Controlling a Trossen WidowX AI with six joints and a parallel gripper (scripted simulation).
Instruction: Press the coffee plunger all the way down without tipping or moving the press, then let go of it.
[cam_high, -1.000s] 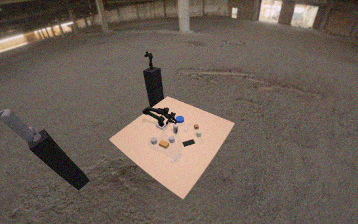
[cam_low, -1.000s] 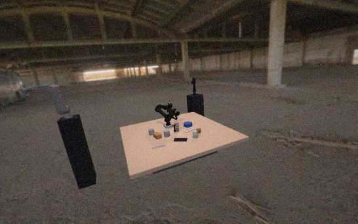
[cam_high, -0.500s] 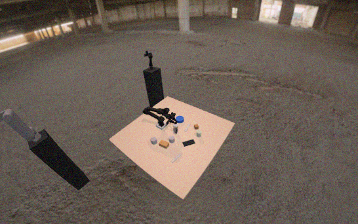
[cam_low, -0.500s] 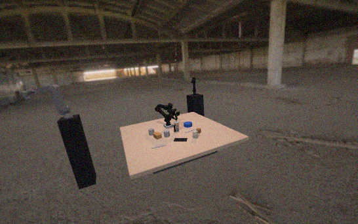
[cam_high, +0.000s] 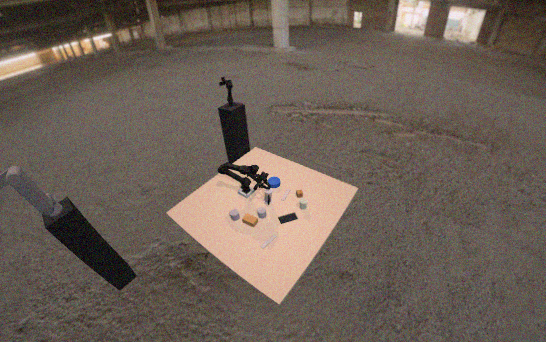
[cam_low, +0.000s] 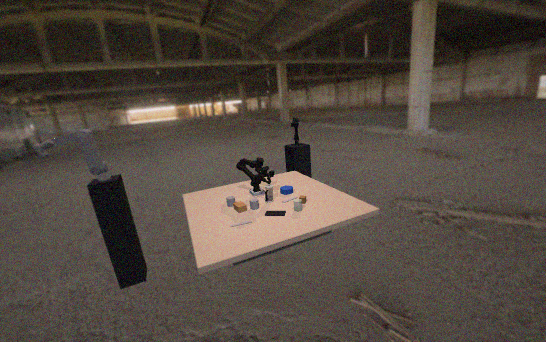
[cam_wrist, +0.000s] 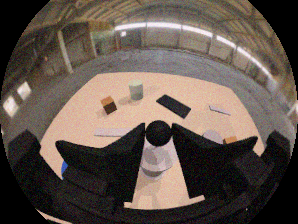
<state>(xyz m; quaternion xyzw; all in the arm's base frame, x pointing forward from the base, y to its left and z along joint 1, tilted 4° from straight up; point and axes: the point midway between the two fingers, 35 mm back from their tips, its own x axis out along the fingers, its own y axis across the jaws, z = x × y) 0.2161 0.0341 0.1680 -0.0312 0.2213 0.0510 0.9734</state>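
Now: gripper tip 10 mm past the coffee press, 10 mm to the left of it and 90 mm above it. Round my gripper tip: black flat slab 230 mm ahead, 70 mm to the right, 170 mm below; small brown cube 180 mm ahead, 210 mm to the left, 150 mm below; blue disc 110 mm behind, 210 mm to the left, 150 mm below.
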